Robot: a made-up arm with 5 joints.
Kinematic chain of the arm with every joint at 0, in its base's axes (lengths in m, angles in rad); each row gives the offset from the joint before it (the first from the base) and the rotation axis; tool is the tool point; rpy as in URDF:
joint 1: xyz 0 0 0.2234 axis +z
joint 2: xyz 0 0 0 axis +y
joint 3: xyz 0.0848 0 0.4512 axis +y
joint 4: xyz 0.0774 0 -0.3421 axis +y
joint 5: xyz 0.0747 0 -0.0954 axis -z
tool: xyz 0 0 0 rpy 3.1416 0 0
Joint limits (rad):
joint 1: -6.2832..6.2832
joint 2: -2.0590..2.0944
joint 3: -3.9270..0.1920
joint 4: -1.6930..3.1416
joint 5: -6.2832..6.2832
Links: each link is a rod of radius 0.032 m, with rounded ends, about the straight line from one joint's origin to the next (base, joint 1, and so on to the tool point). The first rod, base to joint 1, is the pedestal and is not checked.
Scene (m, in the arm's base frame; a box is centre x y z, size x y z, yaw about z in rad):
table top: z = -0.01
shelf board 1: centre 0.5 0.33 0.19 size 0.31 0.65 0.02 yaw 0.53
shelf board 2: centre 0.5 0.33 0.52 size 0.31 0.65 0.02 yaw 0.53
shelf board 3: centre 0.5 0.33 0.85 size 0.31 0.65 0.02 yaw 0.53
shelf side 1: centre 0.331 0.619 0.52 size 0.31 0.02 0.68 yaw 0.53
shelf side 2: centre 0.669 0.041 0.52 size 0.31 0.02 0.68 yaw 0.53
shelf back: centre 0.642 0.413 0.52 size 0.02 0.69 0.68 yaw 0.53
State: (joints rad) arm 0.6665 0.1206 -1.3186 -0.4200 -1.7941
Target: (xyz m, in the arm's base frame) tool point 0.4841 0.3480 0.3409
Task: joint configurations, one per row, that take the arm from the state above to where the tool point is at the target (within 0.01 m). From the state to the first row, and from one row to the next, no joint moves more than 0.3 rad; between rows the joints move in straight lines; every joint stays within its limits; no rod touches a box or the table.
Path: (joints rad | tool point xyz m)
1: 0.7149 -0.1380 -1.0423 -0.4429 -1.7941 | 0.3467 0.3010 0.7029
2: 0.7634 -0.3967 -0.7661 -0.4658 -1.7941 | 0.2453 0.2347 0.6877
3: 0.7469 -0.3146 -0.5566 -0.4182 -1.7941 | 0.2678 0.2480 0.5629
4: 0.7304 -0.2325 -0.3471 -0.3706 -1.7941 | 0.2620 0.2347 0.4435
5: 0.7140 -0.1504 -0.1376 -0.3230 -1.7941 | 0.2294 0.1988 0.3409
6: 0.6837 0.0244 -0.3825 -0.3290 -1.7941 | 0.3151 0.2567 0.3528
7: 0.6535 0.1991 -0.6275 -0.3349 -1.7941 | 0.4008 0.3069 0.3526
8: 0.6233 0.3739 -0.8725 -0.3409 -1.7941 | 0.4841 0.3480 0.3409

